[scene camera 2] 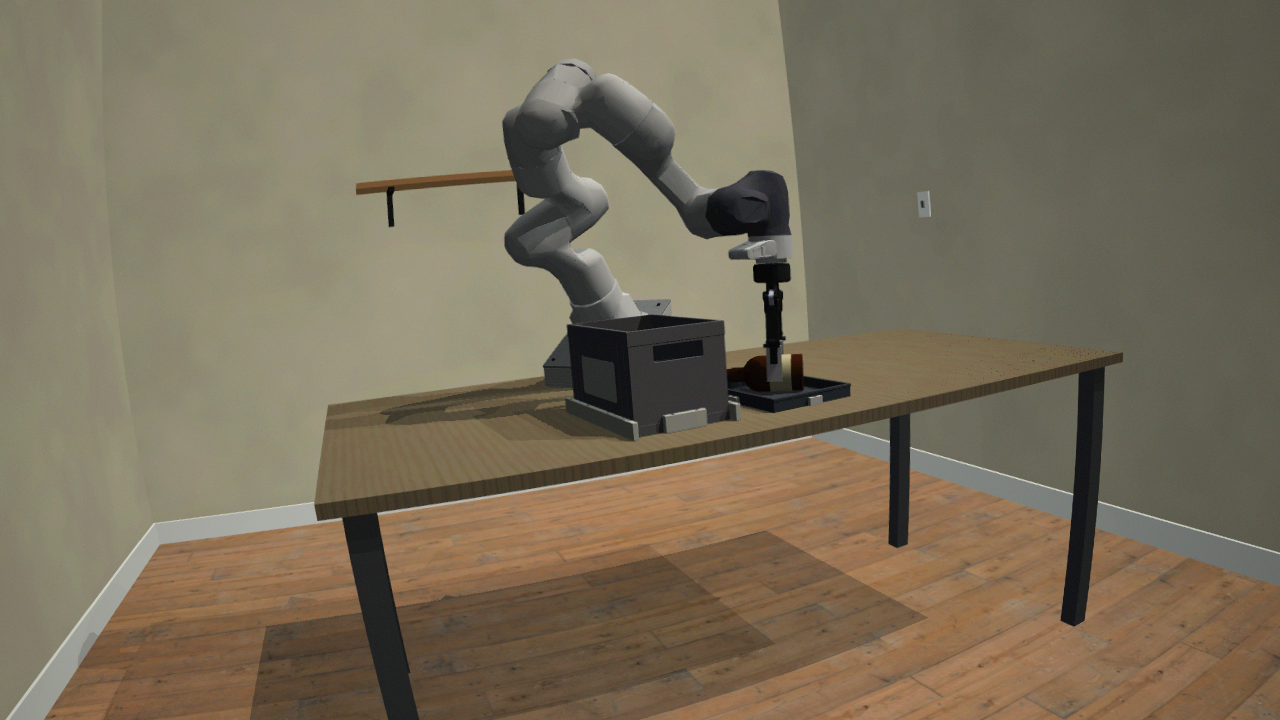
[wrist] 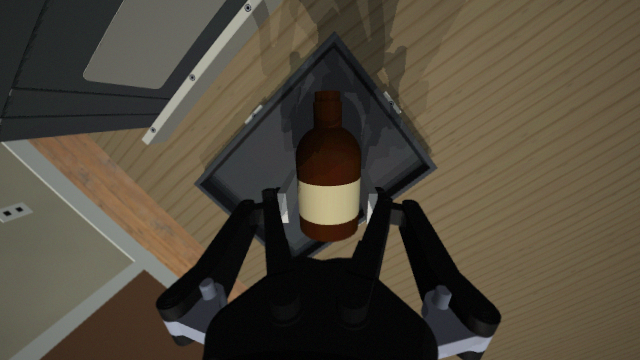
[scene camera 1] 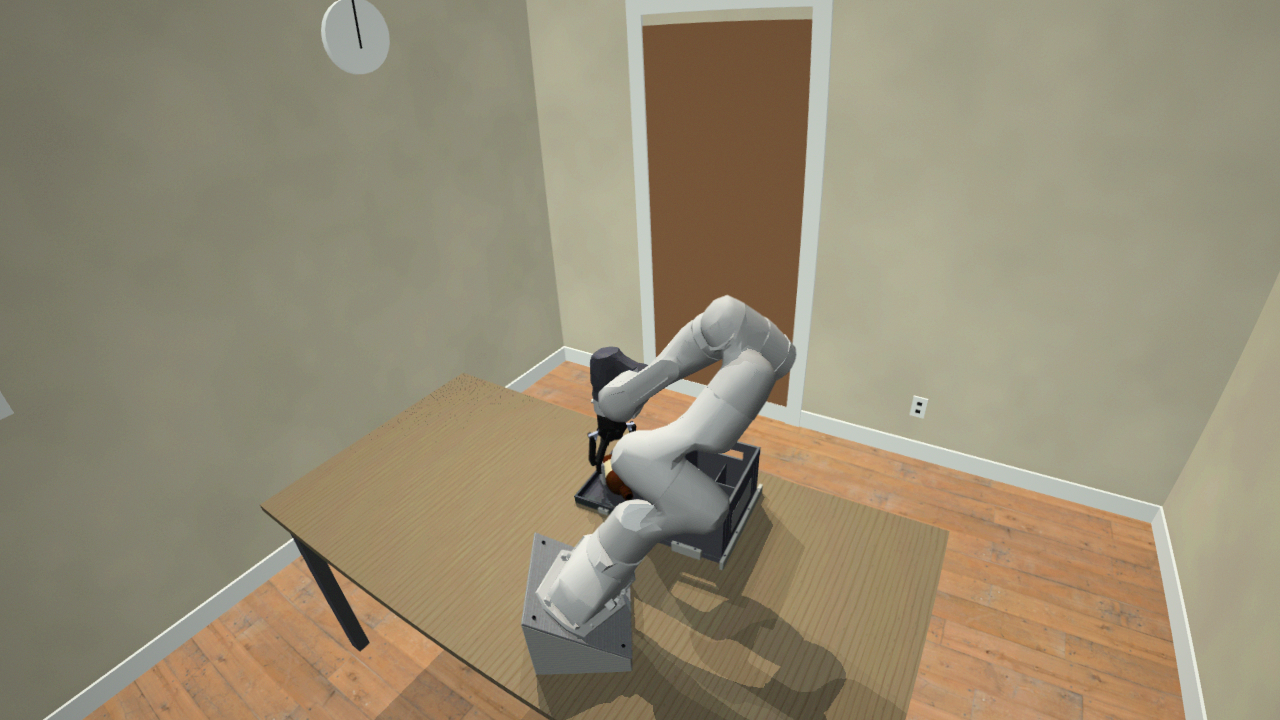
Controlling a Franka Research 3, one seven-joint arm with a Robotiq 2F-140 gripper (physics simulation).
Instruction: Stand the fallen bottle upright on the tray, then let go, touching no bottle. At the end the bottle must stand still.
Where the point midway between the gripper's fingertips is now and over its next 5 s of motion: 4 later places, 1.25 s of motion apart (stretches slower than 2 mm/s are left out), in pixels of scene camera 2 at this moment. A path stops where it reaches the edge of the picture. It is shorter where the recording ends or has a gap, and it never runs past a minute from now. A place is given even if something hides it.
My gripper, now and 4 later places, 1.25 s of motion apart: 775, 377; 764, 377; 766, 283; 757, 299; 762, 378
